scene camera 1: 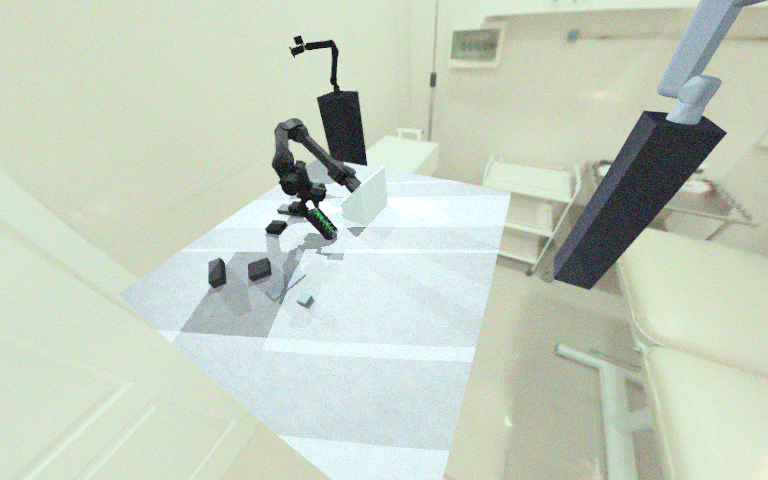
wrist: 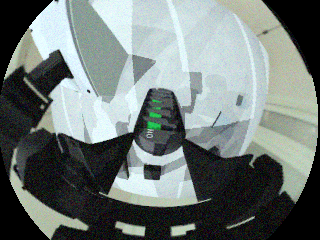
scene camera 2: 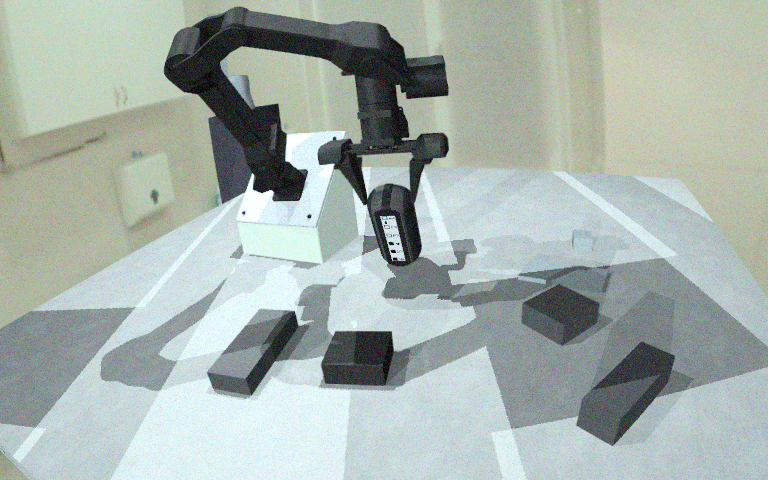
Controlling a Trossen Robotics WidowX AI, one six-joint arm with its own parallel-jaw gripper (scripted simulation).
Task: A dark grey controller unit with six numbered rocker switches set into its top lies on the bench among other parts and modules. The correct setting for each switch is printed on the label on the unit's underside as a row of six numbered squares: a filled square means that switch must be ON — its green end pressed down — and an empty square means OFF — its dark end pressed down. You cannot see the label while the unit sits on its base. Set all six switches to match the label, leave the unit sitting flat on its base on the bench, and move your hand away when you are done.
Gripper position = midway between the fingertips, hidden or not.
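There is my gripper [scene camera 2: 389, 203], which I find again in scene camera 1, the gripper [scene camera 1: 313, 214], and once more from the wrist, the gripper [wrist: 158, 138]. I can see a flat plate [scene camera 2: 578, 277] too.
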